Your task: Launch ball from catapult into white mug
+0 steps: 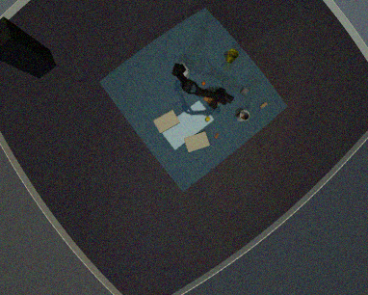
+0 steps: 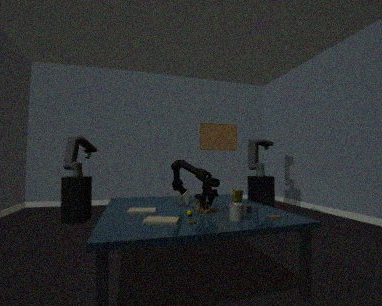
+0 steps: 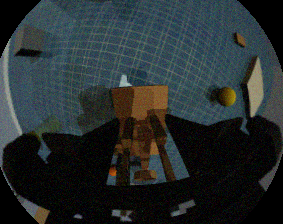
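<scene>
Right now the orange ball is 19 cm behind my gripper tip and 2 cm below it. The rest, counted from my gripper tip: orange catapult 6 cm behind, 2 cm to the right, 2 cm above; then yellow ball 11 cm ahead, 14 cm to the right, 1 cm below; then white mug 24 cm ahead, 14 cm to the left, 1 cm below.
</scene>
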